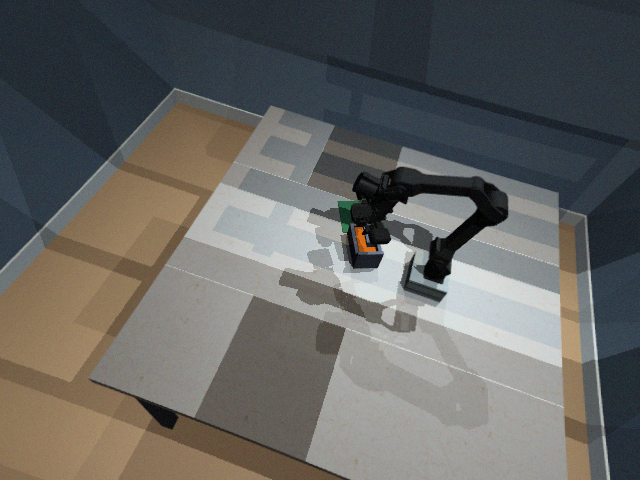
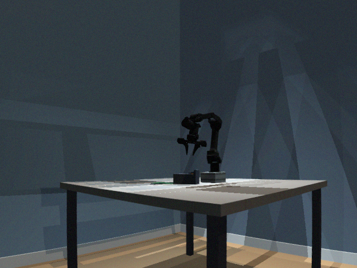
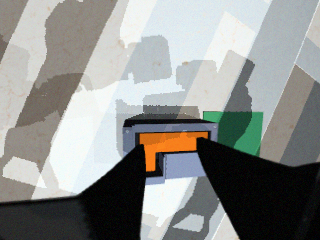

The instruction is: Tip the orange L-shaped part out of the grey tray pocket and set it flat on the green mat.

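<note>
The orange L-shaped part lies 140 mm below my gripper tip, 40 mm to the right of it and 30 mm behind it. Round my gripper tip: green mat (200 mm below, 190 mm to the right, 40 mm ahead).
</note>
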